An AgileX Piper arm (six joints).
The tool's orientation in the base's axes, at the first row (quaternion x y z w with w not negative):
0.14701 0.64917 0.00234 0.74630
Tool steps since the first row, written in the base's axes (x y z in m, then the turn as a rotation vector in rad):
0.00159 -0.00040 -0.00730 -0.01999 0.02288 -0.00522
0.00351 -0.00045 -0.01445 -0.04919 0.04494 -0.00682
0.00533 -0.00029 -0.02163 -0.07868 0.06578 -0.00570
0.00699 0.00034 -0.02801 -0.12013 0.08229 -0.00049
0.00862 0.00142 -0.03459 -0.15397 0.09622 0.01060
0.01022 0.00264 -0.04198 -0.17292 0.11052 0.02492
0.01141 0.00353 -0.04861 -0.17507 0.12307 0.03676
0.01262 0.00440 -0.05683 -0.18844 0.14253 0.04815
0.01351 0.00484 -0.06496 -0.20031 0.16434 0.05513
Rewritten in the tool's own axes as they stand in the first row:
0.00724 -0.00171 0.00080 0.00636 0.01698 -0.02493
0.01446 -0.00299 0.00185 0.00761 0.03226 -0.05820
0.02172 -0.00409 0.00277 0.00594 0.04693 -0.09117
0.02829 -0.00460 0.00351 -0.00241 0.05611 -0.13434
0.03512 -0.00472 0.00411 -0.01576 0.06557 -0.16891
0.04277 -0.00490 0.00456 -0.02982 0.07888 -0.18875
0.04955 -0.00530 0.00476 -0.03919 0.09312 -0.19220
0.05786 -0.00607 0.00481 -0.04853 0.11177 -0.20807
0.06596 -0.00729 0.00465 -0.05292 0.13197 -0.22351

